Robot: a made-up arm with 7 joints. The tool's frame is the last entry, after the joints.
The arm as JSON. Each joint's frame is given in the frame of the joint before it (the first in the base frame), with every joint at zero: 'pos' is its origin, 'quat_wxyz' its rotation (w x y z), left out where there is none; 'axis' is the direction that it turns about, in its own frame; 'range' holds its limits. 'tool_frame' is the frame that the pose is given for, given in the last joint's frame.
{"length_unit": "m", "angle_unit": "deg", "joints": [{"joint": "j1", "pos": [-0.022, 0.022, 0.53], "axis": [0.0, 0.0, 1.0], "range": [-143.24, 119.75]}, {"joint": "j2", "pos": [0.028, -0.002, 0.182], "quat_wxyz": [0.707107, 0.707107, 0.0, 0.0], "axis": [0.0, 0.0, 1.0], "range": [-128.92, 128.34]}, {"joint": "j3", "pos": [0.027, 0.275, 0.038], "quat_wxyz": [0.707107, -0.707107, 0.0, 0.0], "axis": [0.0, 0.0, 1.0], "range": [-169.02, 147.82]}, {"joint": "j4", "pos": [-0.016, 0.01, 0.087], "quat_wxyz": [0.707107, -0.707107, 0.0, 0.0], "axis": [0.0, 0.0, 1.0], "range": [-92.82, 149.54]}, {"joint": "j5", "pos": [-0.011, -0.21, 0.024], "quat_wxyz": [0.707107, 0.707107, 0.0, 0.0], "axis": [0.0, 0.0, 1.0], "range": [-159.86, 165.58]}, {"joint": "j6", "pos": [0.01, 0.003, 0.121], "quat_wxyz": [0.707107, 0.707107, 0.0, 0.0], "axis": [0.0, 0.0, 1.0], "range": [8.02, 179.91]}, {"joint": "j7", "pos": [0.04, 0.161, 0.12], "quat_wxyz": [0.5, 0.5, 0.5, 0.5], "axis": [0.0, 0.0, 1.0], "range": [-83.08, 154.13]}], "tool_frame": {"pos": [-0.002, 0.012, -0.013], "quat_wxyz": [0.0, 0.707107, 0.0, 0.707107]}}
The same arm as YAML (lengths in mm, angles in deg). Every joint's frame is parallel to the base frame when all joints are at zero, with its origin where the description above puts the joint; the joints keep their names.
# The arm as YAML. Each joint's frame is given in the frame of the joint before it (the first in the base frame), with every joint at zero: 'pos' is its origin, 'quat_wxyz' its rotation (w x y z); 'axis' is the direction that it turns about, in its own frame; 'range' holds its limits. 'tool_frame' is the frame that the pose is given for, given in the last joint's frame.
length_unit: mm
angle_unit: deg
joints:
  - joint: j1
    pos: [-22.0, 22.0, 530.0]
    quat_wxyz: [1.0, 0.0, 0.0, 0.0]
    axis: [0.0, 0.0, 1.0]
    range: [-143.24, 119.75]
  - joint: j2
    pos: [28.0, -2.0, 182.0]
    quat_wxyz: [1.0, 0.0, 0.0, 0.0]
    axis: [0.0, -1.0, 0.0]
    range: [-128.92, 128.34]
  - joint: j3
    pos: [27.0, -38.0, 275.0]
    quat_wxyz: [1.0, 0.0, 0.0, 0.0]
    axis: [0.0, 0.0, 1.0]
    range: [-169.02, 147.82]
  - joint: j4
    pos: [-16.0, 10.0, 87.0]
    quat_wxyz: [1.0, 0.0, 0.0, 0.0]
    axis: [0.0, 1.0, 0.0]
    range: [-92.82, 149.54]
  - joint: j5
    pos: [-11.0, 24.0, 210.0]
    quat_wxyz: [1.0, 0.0, 0.0, 0.0]
    axis: [0.0, 0.0, 1.0]
    range: [-159.86, 165.58]
  - joint: j6
    pos: [10.0, 3.0, 121.0]
    quat_wxyz: [1.0, 0.0, 0.0, 0.0]
    axis: [0.0, -1.0, 0.0]
    range: [8.02, 179.91]
  - joint: j7
    pos: [40.0, -120.0, 161.0]
    quat_wxyz: [1.0, 0.0, 0.0, 0.0]
    axis: [1.0, 0.0, 0.0]
    range: [-83.08, 154.13]
tool_frame:
  pos: [-13.0, -12.0, -2.0]
  quat_wxyz: [1.0, 0.0, 0.0, 0.0]

